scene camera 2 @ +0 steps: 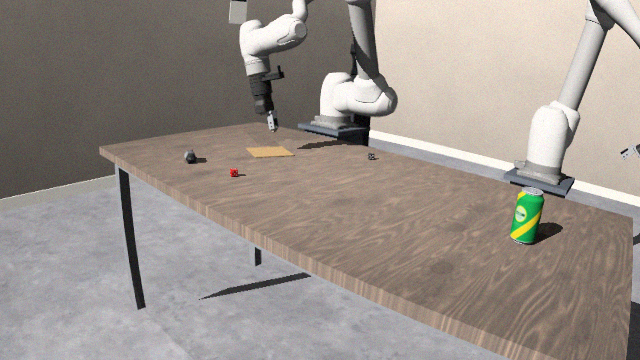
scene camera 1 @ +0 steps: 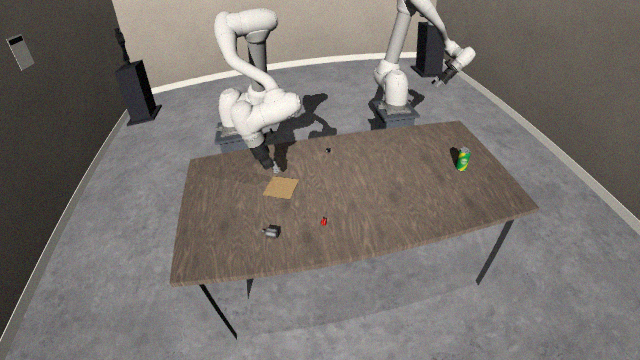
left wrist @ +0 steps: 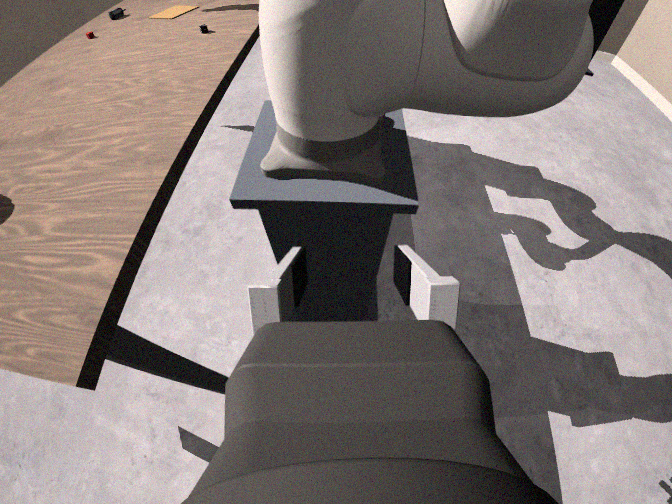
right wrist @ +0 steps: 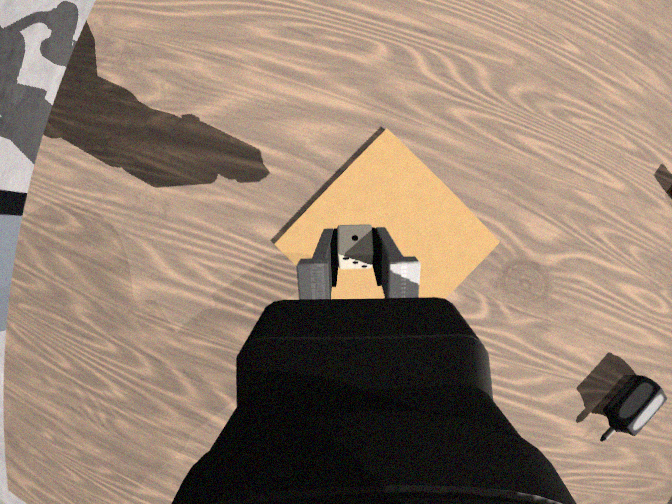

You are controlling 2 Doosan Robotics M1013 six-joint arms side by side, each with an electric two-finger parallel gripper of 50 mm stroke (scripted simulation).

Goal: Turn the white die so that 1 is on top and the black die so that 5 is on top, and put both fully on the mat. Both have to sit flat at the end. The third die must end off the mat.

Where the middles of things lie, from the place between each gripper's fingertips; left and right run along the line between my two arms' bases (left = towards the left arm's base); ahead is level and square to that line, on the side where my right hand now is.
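The white die [right wrist: 354, 242] has my right gripper [scene camera 2: 274, 128] 20 mm above it, and there's a tan mat [right wrist: 387, 186] that sits 30 mm ahead of my right hand, 20 mm to the left of it and 100 mm below it.
From my left hand, the die is 67 cm ahead, 116 cm to the right and 7 cm below, while the mat is 70 cm ahead, 115 cm to the right and 16 cm below.
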